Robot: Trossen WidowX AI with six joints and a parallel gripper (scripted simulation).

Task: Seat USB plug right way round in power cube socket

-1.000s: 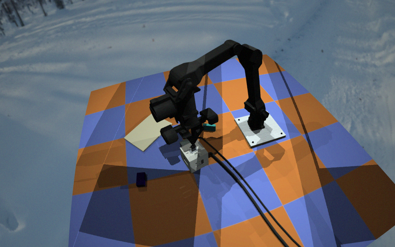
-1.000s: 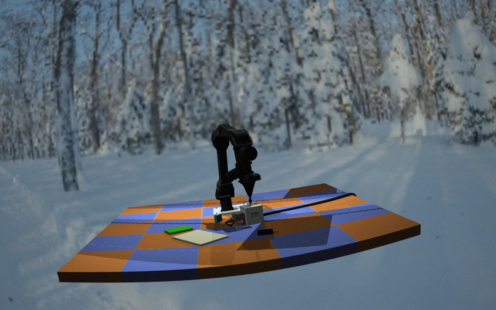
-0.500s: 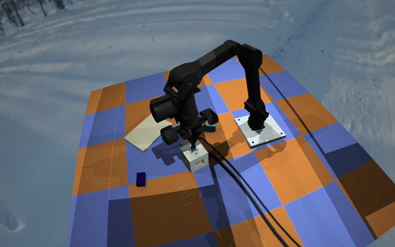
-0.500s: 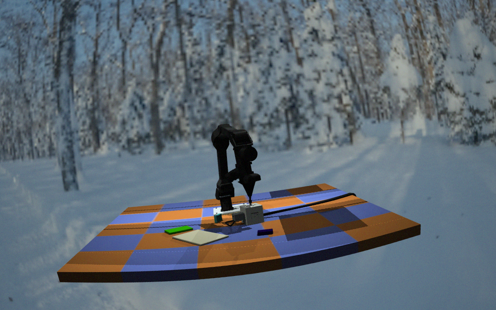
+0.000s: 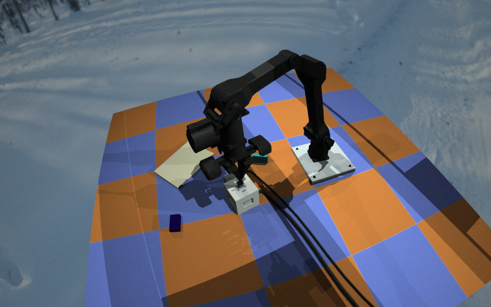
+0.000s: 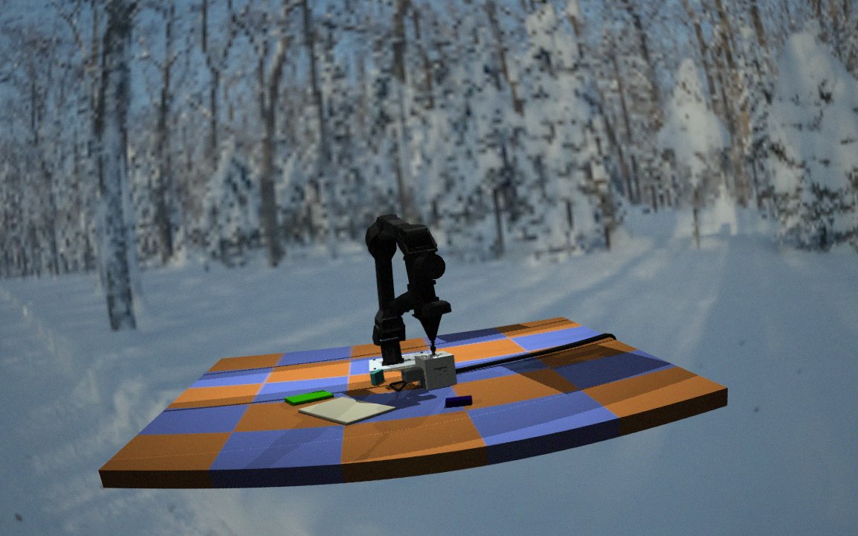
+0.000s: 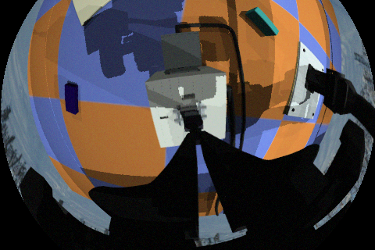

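Now: the dark USB plug 2 cm below my gripper tip. From my gripper tip the other things lie so: dark blue block 22 cm ahead, 11 cm below, 4 cm to the left; then teal block 15 cm to the right, 10 cm below, 9 cm behind; then beige flat pad 22 cm to the right, 18 cm ahead, 11 cm below.
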